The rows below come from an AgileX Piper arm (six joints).
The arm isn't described. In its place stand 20 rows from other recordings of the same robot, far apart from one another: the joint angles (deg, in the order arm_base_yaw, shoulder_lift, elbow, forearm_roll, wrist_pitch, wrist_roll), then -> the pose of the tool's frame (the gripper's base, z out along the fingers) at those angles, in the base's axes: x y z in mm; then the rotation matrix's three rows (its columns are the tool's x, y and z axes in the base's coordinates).
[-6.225 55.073 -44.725 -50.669 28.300 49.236] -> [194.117 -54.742 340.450], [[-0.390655 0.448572 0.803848], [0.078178 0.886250 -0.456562], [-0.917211 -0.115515 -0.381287]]
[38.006 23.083 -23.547 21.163 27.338 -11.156] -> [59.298 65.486 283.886], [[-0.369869 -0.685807 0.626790], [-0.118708 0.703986 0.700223], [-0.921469 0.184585 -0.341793]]
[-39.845 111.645 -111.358 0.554 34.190 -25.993] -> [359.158 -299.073 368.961], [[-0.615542 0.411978 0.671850], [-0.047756 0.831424 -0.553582], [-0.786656 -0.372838 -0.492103]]
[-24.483 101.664 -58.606 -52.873 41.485 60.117] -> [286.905 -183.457 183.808], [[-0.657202 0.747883 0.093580], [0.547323 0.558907 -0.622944], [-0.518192 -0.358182 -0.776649]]
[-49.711 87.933 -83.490 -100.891 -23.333 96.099] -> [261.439 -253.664 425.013], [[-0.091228 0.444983 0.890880], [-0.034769 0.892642 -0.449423], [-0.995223 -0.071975 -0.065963]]
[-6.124 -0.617 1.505 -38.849 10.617 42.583] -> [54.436 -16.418 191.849], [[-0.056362 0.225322 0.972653], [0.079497 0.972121 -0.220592], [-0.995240 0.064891 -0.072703]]
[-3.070 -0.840 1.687 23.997 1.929 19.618] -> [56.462 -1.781 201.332], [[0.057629 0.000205 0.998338], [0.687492 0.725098 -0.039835], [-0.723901 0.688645 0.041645]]
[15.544 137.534 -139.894 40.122 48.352 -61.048] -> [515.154 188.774 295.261], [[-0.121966 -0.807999 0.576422], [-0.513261 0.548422 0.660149], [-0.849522 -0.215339 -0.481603]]
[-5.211 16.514 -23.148 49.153 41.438 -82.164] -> [60.059 40.269 287.552], [[0.024035 -0.503577 0.863616], [-0.575178 0.699600 0.423947], [-0.817675 -0.506922 -0.272831]]
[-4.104 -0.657 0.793 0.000 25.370 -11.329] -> [50.262 -3.606 169.643], [[-0.356715 0.001523 0.934212], [-0.171353 0.982927 -0.067031], [-0.918364 -0.183991 -0.350364]]
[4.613 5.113 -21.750 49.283 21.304 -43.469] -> [31.782 27.705 310.717], [[0.104261 -0.357229 0.928179], [0.072330 0.933518 0.351159], [-0.991916 0.030523 0.123168]]
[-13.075 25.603 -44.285 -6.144 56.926 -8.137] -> [55.385 -21.242 351.205], [[-0.580724 0.186476 0.792456], [-0.068959 0.958647 -0.276118], [-0.811174 -0.214996 -0.543850]]
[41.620 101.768 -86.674 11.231 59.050 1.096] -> [273.064 262.941 285.703], [[-0.775672 -0.611216 0.157316], [-0.530097 0.766210 0.363207], [-0.342535 0.198336 -0.918331]]
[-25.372 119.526 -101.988 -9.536 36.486 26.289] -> [431.799 -214.696 248.728], [[-0.488096 0.676182 0.551851], [0.582710 0.723191 -0.370734], [-0.649778 0.140615 -0.747005]]
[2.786 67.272 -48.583 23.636 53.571 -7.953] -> [210.285 39.623 282.436], [[-0.919093 -0.077650 0.386314], [0.064439 0.937575 0.341762], [-0.388736 0.339005 -0.856714]]
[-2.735 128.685 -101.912 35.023 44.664 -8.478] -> [489.533 13.368 174.036], [[-0.876243 0.123916 0.465663], [0.325173 0.865224 0.381640], [-0.355612 0.485831 -0.798441]]
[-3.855 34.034 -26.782 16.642 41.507 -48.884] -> [105.751 10.185 264.738], [[-0.500514 -0.458367 0.734428], [-0.548380 0.824301 0.140736], [-0.669899 -0.332305 -0.663934]]
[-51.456 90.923 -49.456 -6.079 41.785 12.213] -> [167.330 -220.336 184.553], [[-0.498879 0.863589 0.073030], [0.839922 0.502536 -0.204912], [-0.213659 -0.040887 -0.976052]]
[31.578 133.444 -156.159 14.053 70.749 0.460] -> [414.455 279.242 377.719], [[-0.632086 -0.599127 0.491441], [-0.285414 0.769618 0.571162], [-0.720421 0.220759 -0.657464]]
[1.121 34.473 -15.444 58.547 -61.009 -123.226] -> [91.816 -66.118 304.807], [[-0.591323 0.543947 0.595364], [-0.674742 0.070604 -0.734668], [-0.441656 -0.836144 0.325275]]
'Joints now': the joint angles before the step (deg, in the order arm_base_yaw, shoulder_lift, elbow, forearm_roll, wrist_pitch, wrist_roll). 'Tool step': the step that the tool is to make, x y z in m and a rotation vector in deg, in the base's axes. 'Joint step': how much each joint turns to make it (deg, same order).
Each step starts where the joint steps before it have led.
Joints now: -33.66 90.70 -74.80 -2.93 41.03 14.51
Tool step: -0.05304 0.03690 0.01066 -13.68 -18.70 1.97
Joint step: 0.00 -17.34 21.24 -1.57 -27.09 0.12
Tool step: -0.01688 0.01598 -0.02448 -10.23 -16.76 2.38
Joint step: 0.00 -3.84 15.75 -0.15 -31.62 0.02
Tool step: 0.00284 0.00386 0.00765 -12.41 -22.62 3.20
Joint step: 0.00 4.39 4.98 -0.91 -35.29 1.32
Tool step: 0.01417 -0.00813 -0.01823 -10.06 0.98 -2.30
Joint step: 0.00 7.53 0.01 -0.12 -11.52 -10.11
